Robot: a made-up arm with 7 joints.
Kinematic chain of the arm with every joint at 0, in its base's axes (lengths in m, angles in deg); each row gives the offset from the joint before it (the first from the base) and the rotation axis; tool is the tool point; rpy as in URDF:
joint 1: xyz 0 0 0.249 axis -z
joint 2: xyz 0 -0.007 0.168 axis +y
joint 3: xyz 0 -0.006 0.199 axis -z
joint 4: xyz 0 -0.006 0.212 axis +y
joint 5: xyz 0 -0.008 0.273 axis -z
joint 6: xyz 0 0 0.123 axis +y
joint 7: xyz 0 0 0.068 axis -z
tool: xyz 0 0 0 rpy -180 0 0
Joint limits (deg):
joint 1: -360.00..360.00
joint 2: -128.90..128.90
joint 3: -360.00..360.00
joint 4: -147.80..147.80
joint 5: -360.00..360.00
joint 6: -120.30..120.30
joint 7: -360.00..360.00
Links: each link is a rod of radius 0.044 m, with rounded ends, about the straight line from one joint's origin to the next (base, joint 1, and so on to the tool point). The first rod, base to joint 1, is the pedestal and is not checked.
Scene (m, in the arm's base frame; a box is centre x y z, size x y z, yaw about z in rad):
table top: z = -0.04
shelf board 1: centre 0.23 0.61 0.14 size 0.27 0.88 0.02 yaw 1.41
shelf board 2: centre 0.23 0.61 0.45 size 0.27 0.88 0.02 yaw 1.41
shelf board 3: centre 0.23 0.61 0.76 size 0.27 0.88 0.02 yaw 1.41
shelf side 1: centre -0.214 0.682 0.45 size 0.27 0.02 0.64 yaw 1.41
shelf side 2: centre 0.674 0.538 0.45 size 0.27 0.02 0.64 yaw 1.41
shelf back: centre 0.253 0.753 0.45 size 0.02 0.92 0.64 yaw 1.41
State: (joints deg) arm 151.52 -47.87 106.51 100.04 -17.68 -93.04 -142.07
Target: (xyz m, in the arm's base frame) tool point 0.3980 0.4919 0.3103
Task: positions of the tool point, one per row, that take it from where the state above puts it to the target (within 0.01 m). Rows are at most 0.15 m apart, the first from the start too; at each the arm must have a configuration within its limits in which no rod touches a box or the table.
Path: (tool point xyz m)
1: 0.1554 0.4562 0.5956
2: 0.1440 0.3827 0.5933
3: 0.1320 0.3081 0.5811
4: 0.2067 0.3277 0.5473
5: 0.2771 0.3389 0.4896
6: 0.3349 0.3408 0.4092
7: 0.3722 0.3334 0.3103
8: 0.3900 0.4154 0.3105
9: 0.3980 0.4919 0.3103

